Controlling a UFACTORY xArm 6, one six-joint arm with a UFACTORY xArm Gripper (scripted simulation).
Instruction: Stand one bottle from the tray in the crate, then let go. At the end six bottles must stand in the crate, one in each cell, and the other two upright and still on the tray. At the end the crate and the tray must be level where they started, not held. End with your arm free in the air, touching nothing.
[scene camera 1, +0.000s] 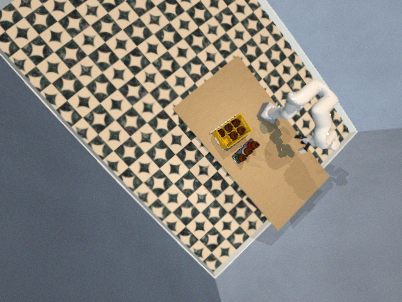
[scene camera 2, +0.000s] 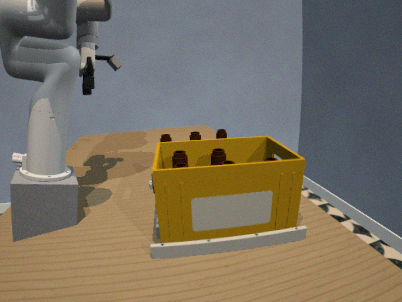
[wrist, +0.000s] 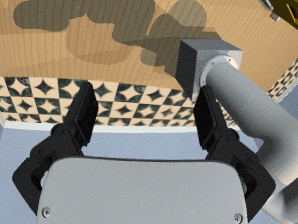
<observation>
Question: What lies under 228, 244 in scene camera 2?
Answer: A pale strip.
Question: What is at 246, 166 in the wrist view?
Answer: The gripper.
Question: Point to the gripper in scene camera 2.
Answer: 88, 91
</observation>
